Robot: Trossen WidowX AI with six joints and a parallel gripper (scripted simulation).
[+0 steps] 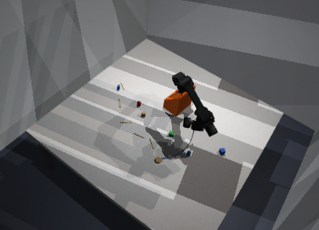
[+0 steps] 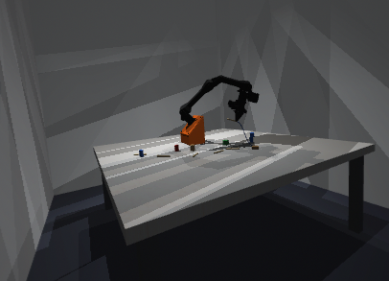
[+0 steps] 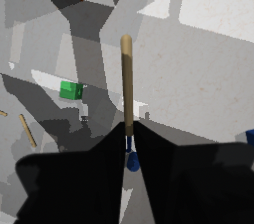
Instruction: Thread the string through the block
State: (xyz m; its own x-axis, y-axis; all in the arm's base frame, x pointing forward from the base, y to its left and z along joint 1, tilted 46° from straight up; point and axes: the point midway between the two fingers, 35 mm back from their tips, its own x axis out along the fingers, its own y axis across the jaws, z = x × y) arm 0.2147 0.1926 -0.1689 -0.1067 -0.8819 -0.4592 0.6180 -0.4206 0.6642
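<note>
My gripper tip is 10 mm past the thin wooden stick, 10 mm to the left of it and 10 mm below it. The rest, counted from my gripper tip: blue cylinder 80 mm ahead, 60 mm to the left, 120 mm below; blue cube 90 mm behind, 200 mm to the left, 120 mm below; green block 50 mm ahead, 120 mm to the right, 120 mm below.
</note>
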